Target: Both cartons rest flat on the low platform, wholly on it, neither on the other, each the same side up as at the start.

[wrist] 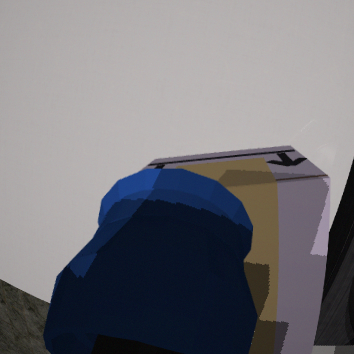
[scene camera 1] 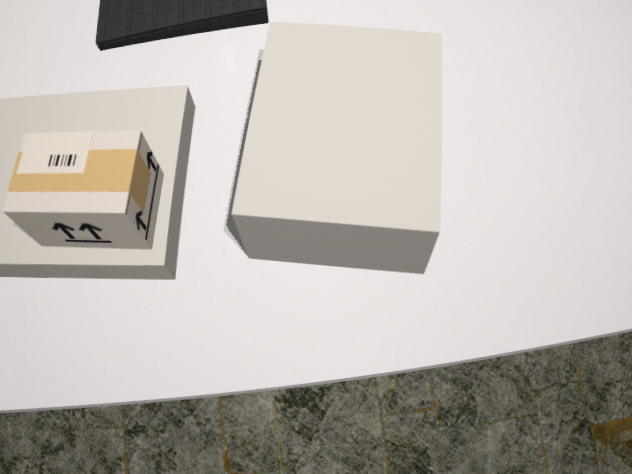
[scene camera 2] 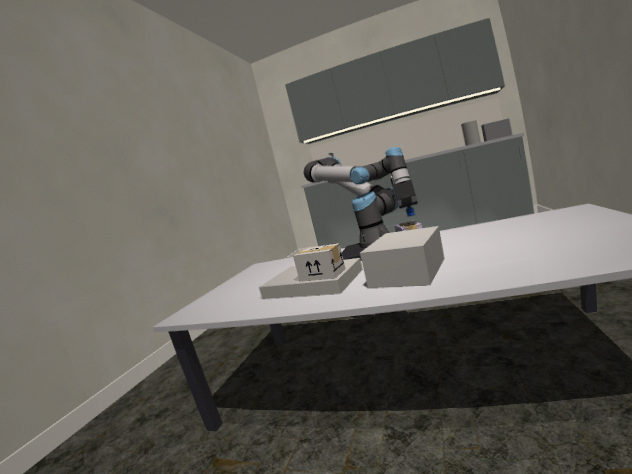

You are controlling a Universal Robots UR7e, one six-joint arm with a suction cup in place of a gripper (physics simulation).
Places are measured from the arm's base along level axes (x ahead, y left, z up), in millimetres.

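Pixels of known places: hand at its tool point: (wrist: 172,236) (scene camera 2: 411,215).
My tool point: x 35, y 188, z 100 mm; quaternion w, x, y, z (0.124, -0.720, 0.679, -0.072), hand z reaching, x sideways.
Ahead of a thing's pixels: the offset from my tool point to its middle. Level surfaces: height alone.
One carton @[433 mm ahead, 303 mm right, 37 mm down] (scene camera 1: 114,141) (scene camera 2: 316,265), white with a tan tape strip and black arrows on its sides, rests flat on the low beige platform @[373 mm ahead, 373 mm right, 108 mm down] (scene camera 1: 173,113) (scene camera 2: 300,289) at the left. The second carton @[65 mm back, 31 mm right, 90 mm down] (wrist: 298,239) (scene camera 2: 408,227) stands on the table behind the tall beige block, off the platform. In scene camera 1 the block hides it. My blue suction cup (wrist: 175,189) (scene camera 2: 411,213) hangs just above this carton's top, over its tape strip, with a small gap. It holds nothing.
A tall beige block @[391 mm ahead, 16 mm right, 72 mm down] (scene camera 1: 342,132) (scene camera 2: 403,263) stands on the white table @[132 mm down] (scene camera 1: 314,329) (scene camera 2: 493,263) between the platform and the second carton. A dark mat (scene camera 1: 173,19) (wrist: 337,263) under the robot base lies at the back. The table's front edge is curved.
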